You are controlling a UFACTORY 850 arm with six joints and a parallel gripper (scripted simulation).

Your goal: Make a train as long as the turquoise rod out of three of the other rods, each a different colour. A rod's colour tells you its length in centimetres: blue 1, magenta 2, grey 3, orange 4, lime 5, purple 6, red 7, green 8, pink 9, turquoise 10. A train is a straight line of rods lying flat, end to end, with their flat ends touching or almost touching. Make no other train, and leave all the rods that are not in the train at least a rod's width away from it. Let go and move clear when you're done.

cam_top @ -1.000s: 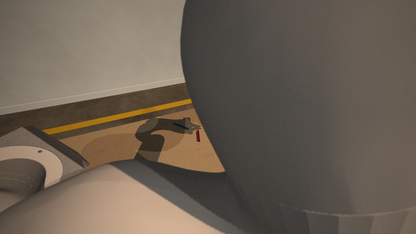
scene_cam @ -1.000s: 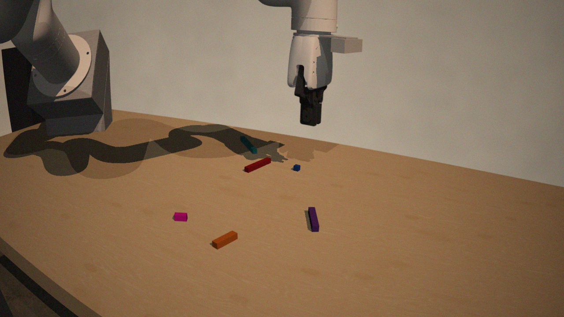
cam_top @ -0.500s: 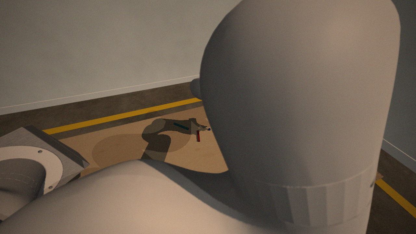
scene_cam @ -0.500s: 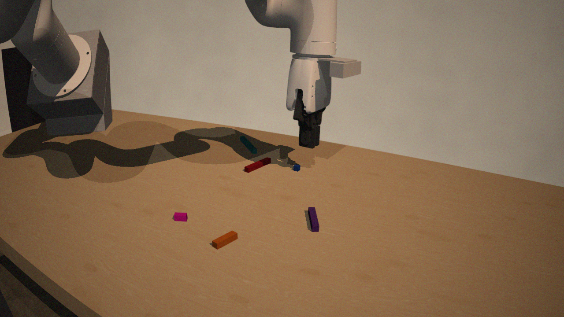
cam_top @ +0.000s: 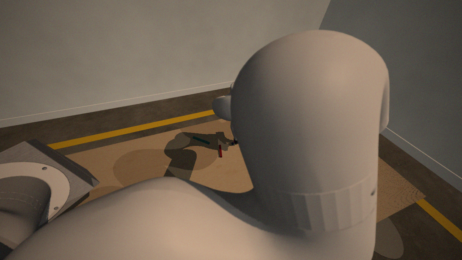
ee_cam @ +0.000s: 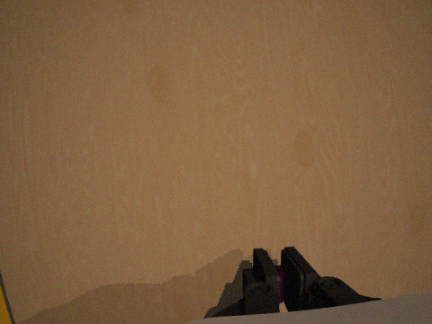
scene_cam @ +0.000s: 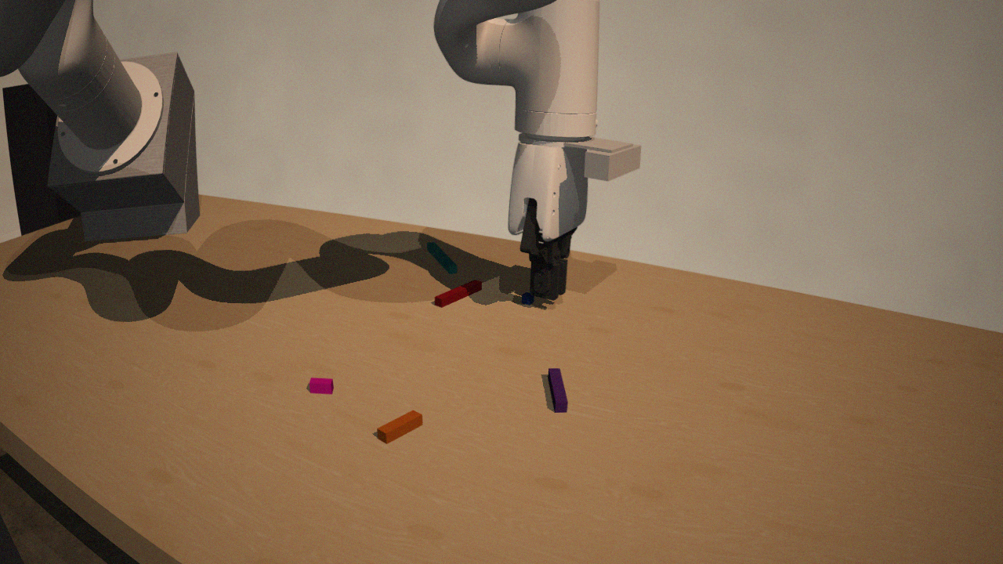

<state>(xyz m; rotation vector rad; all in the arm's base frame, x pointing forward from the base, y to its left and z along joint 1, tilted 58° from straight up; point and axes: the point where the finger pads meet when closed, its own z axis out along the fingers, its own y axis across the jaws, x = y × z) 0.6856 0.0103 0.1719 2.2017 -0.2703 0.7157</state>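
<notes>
The blue rod is 20 mm behind my hand, 10 mm to the left of it and 30 mm below it. From my hand the other things lie so: purple rod: 10 mm ahead, 190 mm to the right, 30 mm below; red rod: 100 mm behind, 20 mm to the left, 30 mm below; turquoise rod: 140 mm behind, 140 mm to the left, 30 mm below.
</notes>
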